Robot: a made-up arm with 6 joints.
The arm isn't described. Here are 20 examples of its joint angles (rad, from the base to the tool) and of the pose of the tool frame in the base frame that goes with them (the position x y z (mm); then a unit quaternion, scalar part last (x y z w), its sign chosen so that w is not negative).
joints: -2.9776 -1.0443 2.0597 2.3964 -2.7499 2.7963
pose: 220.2 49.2 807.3 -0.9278 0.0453 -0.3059 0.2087
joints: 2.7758 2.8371 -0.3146 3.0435 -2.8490 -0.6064
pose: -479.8 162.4 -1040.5 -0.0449 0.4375 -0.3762 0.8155
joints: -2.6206 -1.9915 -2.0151 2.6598 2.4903 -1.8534
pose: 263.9 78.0 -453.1 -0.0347 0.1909 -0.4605 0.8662
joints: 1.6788 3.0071 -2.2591 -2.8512 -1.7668 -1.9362
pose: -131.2 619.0 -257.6 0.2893 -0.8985 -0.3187 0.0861
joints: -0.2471 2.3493 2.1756 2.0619 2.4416 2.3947
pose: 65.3 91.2 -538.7 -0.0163 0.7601 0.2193 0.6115
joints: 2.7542 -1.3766 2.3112 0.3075 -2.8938 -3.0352
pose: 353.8 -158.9 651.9 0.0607 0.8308 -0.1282 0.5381
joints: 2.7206 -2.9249 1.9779 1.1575 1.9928 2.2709
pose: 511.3 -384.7 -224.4 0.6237 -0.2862 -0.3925 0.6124
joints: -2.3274 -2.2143 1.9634 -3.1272 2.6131 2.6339
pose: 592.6 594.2 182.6 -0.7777 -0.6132 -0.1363 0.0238
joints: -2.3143 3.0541 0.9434 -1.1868 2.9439 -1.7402
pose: 218.8 240.6 -958.4 0.3455 0.1774 -0.9173 0.0881
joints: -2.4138 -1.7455 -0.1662 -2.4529 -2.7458 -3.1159
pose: 1003.3 815.4 -108.4 0.2737 0.3613 -0.8856 0.1008
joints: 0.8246 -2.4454 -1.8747 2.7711 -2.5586 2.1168
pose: -27.7 -36.2 -718.3 0.5727 -0.4995 0.1127 0.6401
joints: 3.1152 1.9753 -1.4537 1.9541 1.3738 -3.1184
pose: -1030.9 -125.5 466.9 0.3312 -0.4627 0.7542 0.3277
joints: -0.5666 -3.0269 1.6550 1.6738 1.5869 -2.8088
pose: -528.9 531.7 -513.0 0.3862 0.6347 0.6693 0.0104
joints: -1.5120 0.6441 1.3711 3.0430 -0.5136 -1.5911
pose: 84.7 -1146.7 406.9 0.9502 0.0712 -0.0302 0.3019
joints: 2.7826 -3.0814 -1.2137 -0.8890 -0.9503 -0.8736
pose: -651.4 123.3 -862.6 -0.3241 -0.5276 0.6145 0.4887
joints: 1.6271 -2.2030 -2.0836 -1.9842 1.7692 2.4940
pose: 105.8 -45.6 -513.5 0.1324 0.5123 0.2431 0.8130
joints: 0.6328 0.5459 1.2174 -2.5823 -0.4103 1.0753
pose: 913.9 737.1 650.1 -0.7921 0.3553 -0.1315 0.4786
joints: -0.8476 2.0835 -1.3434 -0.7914 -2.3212 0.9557
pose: 745.8 -697.3 233.5 -0.7533 -0.1047 0.0196 0.6490
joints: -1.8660 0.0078 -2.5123 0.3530 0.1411 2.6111
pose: 169.3 450.6 336.6 -0.6098 0.6977 0.1761 0.3322
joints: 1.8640 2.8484 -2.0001 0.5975 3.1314 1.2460
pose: -201.4 581.3 -261.4 0.5204 -0.7503 0.3869 0.1286
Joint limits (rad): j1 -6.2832..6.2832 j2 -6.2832..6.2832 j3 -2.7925..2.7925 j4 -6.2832..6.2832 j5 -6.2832..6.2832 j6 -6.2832..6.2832
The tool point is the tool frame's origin. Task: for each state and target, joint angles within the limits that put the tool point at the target. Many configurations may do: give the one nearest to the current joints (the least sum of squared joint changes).
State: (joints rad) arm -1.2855 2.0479 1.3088 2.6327 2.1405 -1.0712
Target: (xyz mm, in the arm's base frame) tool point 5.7 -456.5 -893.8
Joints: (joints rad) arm -1.7138 2.2485 1.3750 2.7338 2.1588 -1.0712
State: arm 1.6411 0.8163 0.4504 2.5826 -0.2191 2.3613
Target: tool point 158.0 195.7 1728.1
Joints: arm 0.9122 0.1156 0.0422 2.4646 -0.3355 2.3613
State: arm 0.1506 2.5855 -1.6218 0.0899 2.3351 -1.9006
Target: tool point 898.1 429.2 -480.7
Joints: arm 0.4087 2.5944 -1.2818 0.1134 2.1980 -1.9006
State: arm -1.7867 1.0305 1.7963 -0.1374 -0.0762 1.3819
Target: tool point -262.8 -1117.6 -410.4
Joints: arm -1.8250 1.4064 1.2877 -0.1355 -0.1427 1.3819
